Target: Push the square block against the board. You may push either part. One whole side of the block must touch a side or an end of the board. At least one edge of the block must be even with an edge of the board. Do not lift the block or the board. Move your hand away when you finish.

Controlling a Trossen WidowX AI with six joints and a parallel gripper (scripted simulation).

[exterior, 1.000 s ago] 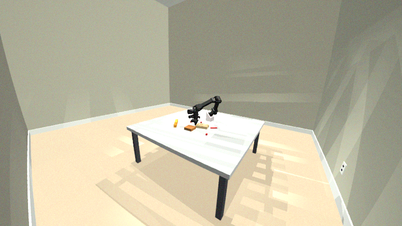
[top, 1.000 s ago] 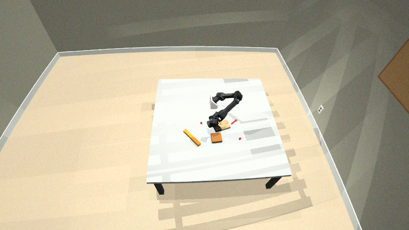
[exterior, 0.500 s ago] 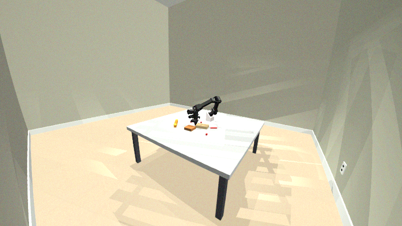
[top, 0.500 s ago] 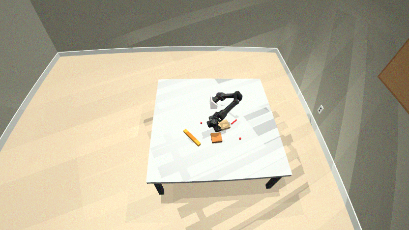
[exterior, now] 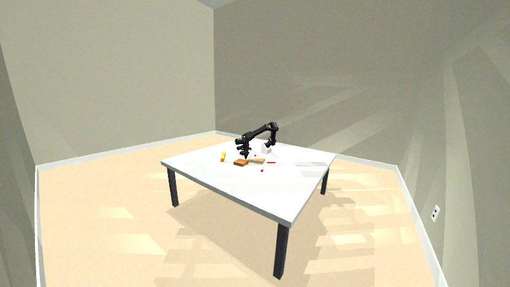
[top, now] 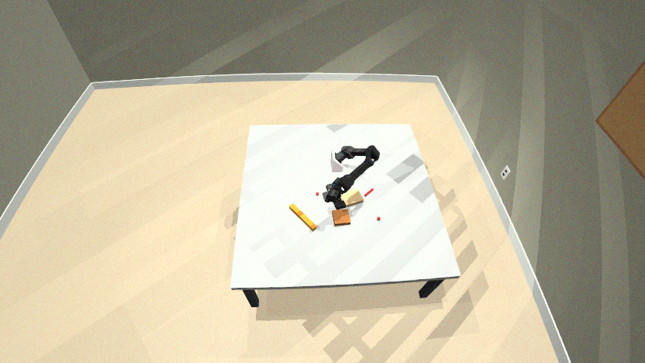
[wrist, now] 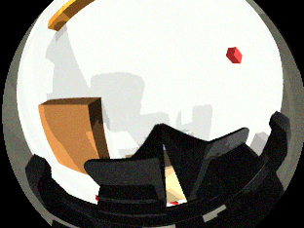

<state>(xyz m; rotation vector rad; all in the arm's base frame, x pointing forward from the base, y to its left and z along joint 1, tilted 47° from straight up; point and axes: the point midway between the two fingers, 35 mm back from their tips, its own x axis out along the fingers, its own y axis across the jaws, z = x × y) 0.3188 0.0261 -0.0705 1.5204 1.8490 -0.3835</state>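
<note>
Right now my gripper tip is 230 mm to the right of the short red stick and 90 mm past it. From my gripper tip the other things lie so: long orange board 200 mm to the right, 100 mm ahead, 10 mm above; orange square block 110 mm ahead, 30 mm to the left, 10 mm above; cream block 100 mm to the left, 40 mm behind, 10 mm above.
</note>
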